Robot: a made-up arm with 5 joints. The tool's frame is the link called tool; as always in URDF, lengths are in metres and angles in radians.
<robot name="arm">
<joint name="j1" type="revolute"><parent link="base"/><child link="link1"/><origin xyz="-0.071 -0.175 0.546"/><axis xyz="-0.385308 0.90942 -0.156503"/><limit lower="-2.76" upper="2.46" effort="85" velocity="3"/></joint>
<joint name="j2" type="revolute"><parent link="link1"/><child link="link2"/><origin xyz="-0.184 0.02 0.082"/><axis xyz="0.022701 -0.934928 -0.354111"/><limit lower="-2.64" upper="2.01" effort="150" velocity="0.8"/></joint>
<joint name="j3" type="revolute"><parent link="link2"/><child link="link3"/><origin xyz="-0.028 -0.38 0.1"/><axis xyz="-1 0 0"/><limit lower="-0.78" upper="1.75" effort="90" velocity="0.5"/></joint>
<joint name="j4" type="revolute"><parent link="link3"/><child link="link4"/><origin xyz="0.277 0.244 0.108"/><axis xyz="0 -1 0"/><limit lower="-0.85" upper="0.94" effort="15" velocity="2.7"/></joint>
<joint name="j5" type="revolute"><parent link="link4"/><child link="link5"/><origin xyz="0.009 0.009 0.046"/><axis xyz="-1 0 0"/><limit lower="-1.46" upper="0.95" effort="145" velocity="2.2"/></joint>
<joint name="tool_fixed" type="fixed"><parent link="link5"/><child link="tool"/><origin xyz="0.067 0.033 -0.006" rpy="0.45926 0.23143 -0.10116"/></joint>
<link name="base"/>
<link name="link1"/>
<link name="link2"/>
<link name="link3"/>
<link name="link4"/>
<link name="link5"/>
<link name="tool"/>
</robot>
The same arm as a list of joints. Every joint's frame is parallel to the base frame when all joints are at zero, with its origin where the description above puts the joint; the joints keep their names.
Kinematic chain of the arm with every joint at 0, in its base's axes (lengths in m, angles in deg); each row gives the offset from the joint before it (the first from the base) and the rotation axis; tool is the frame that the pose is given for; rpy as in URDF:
j1: xyz -0.071 -0.175 0.546 axis -0.385308 0.90942 -0.156503
j2: xyz -0.184 0.02 0.082 axis 0.022701 -0.934928 -0.354111
j3: xyz -0.028 -0.38 0.1 axis -x
j4: xyz 0.277 0.244 0.108 axis -y
j5: xyz 0.009 0.009 0.046 axis -x
tool: xyz 0.067 0.033 -0.006 rpy 26.31 13.26 -5.8
Joint limits (deg, base to tool): -158.14..140.95 -151.26..115.16 -44.69..100.27 -48.7..53.86 -83.65..54.43

